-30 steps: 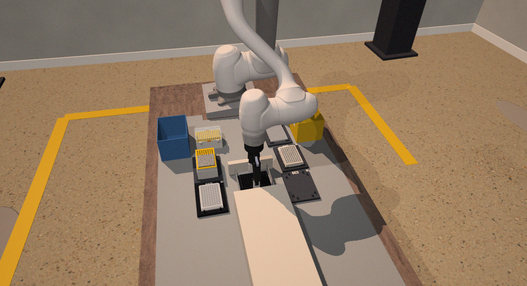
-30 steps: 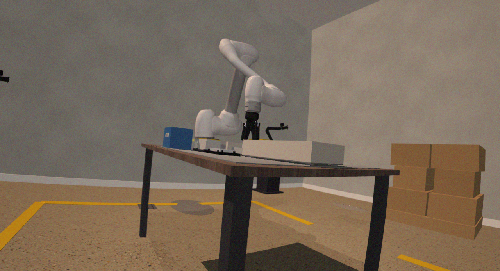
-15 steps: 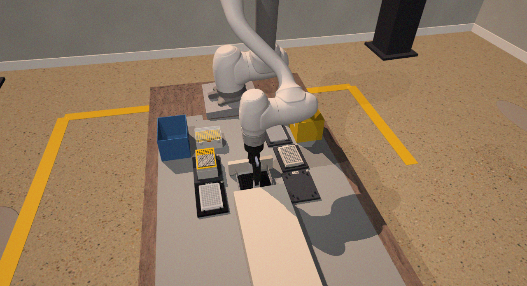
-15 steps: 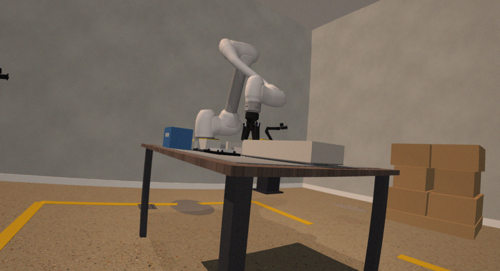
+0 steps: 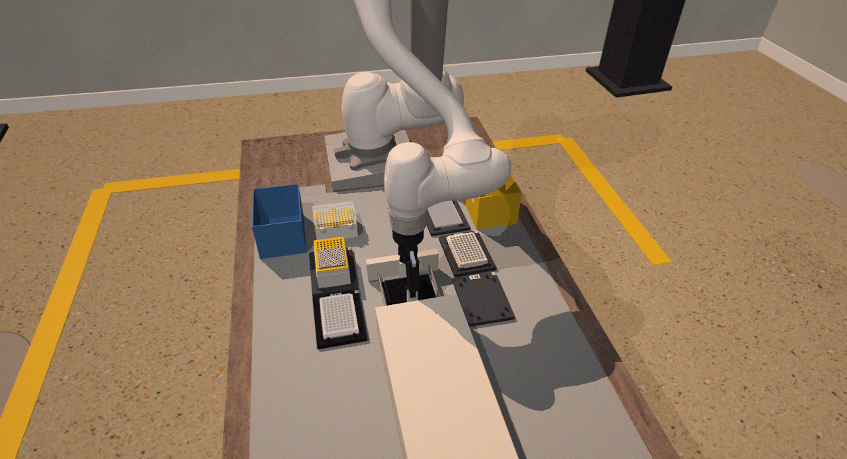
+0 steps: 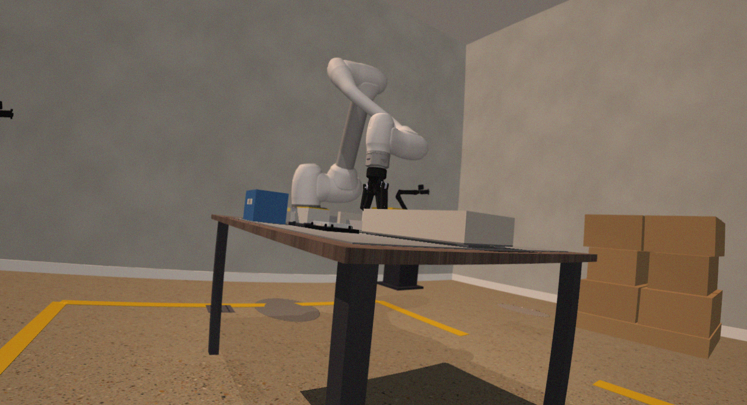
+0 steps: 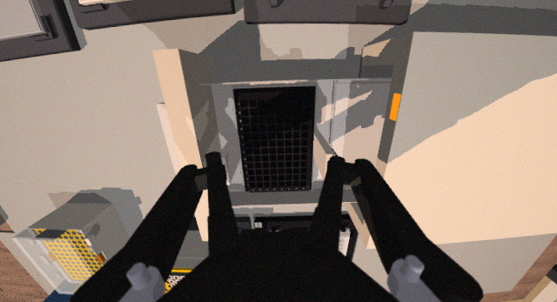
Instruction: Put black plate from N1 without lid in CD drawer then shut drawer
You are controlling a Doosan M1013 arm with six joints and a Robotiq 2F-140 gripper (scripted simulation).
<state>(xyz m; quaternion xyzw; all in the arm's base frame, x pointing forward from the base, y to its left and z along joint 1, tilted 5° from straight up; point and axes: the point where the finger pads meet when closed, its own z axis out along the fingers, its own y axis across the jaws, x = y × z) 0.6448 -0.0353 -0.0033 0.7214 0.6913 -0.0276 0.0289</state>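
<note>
My gripper is now 2 cm above the black plate. Round my hand: work nest N1: 18 cm to the left, 6 cm ahead, 4 cm below; cooler CD: 17 cm ahead, 1 cm to the right, 1 cm below; drawer: 4 cm ahead, 2 cm below.
</note>
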